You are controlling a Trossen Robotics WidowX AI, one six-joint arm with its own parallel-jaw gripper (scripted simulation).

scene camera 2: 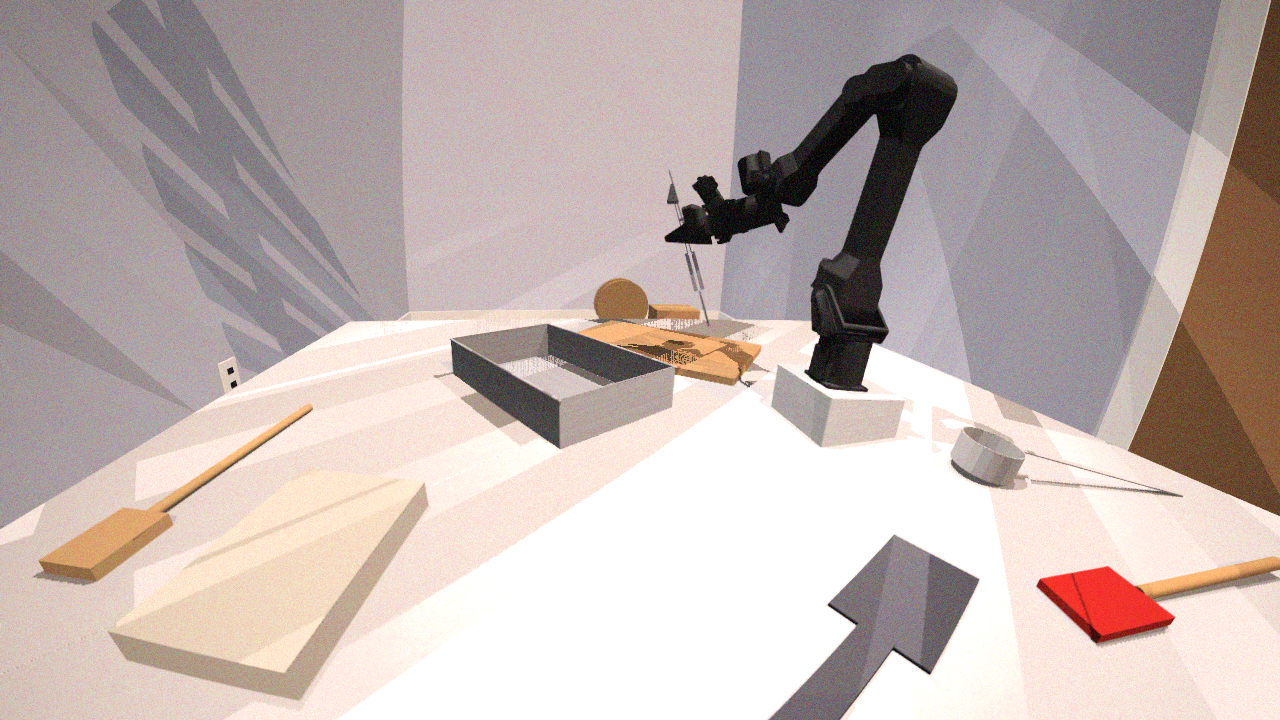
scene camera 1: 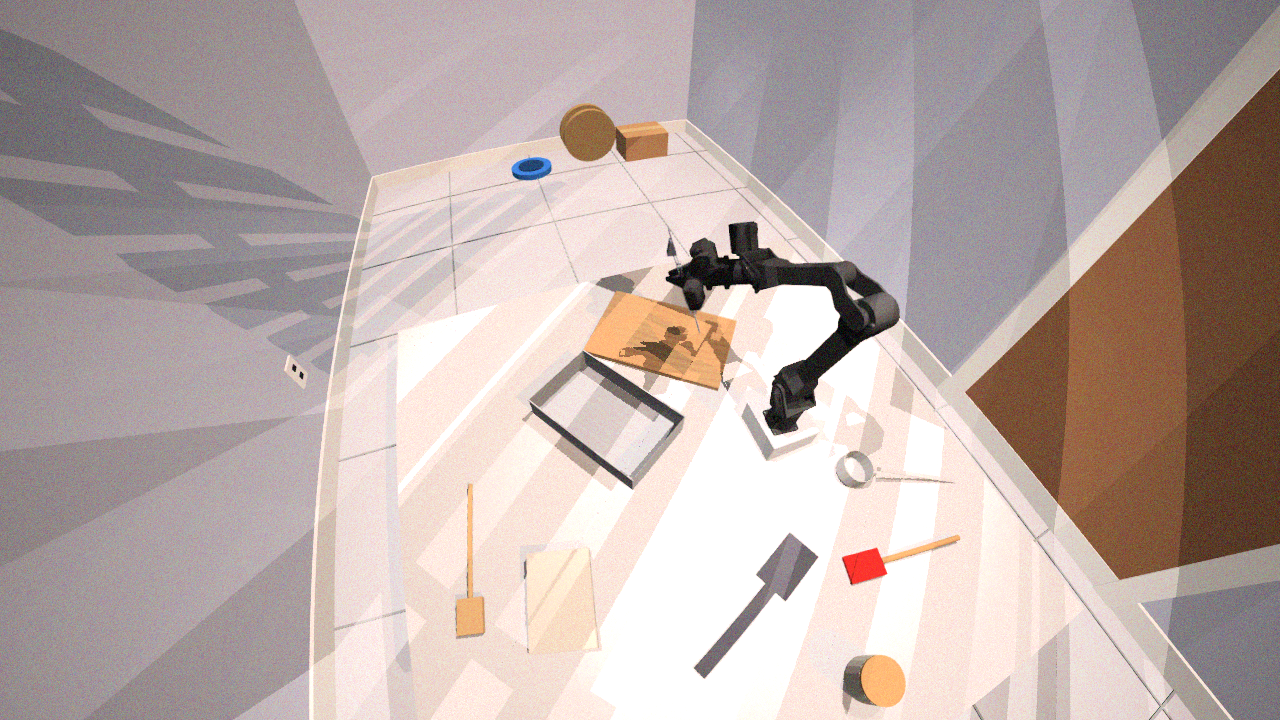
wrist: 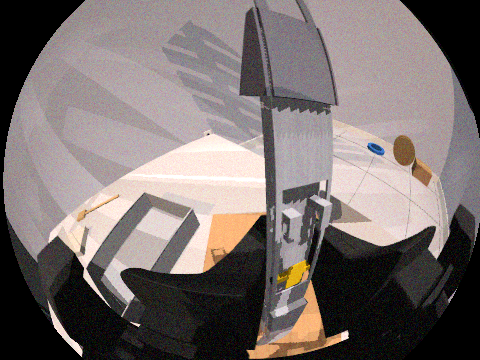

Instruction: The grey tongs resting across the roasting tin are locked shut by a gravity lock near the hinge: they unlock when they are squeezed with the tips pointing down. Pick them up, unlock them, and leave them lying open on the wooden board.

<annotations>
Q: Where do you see a wooden board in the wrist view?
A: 226, 231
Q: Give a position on a dark spatula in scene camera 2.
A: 905, 599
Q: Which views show the metal pan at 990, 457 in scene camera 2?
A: Scene camera 2 and scene camera 1 only.
</annotations>
